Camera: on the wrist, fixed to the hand. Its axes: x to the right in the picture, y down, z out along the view.
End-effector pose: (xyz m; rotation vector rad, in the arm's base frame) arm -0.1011 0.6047 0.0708 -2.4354 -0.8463 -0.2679
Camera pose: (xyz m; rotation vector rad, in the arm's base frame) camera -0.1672 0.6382 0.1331 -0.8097 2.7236 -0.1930
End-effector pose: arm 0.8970 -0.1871 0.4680 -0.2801 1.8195 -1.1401
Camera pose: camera 0.8526 -0.2082 0.5514 2.3287 0.8313 1.2552
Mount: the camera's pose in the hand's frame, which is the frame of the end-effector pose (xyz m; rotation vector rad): -0.0127 -0.0898 -0.0340 -0.1856 1.0510 2.9475
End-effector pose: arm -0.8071 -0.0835 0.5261 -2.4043 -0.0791 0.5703
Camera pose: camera -0.7964 -0.0358 0.6097 0.3381 -2.6186 0.0005
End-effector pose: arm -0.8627 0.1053 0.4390 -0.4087 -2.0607 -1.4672
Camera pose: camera -0.8927 0.0430 0.3711 -1.2122 0.5850 0.3687
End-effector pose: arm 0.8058 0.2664 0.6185 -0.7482 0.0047 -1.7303
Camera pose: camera 0.7125 0.2925 0.6196 0.4825 1.2186 0.9932
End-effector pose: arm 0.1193 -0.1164 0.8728 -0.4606 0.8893 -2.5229
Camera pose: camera 0.0903 -0.0295 0.9041 1.3008 0.6189 0.3503
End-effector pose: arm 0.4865 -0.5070 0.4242 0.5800 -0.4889 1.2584
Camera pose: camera 0.5715 -0.5123 0.3780 1.1024 0.0861 -1.9194
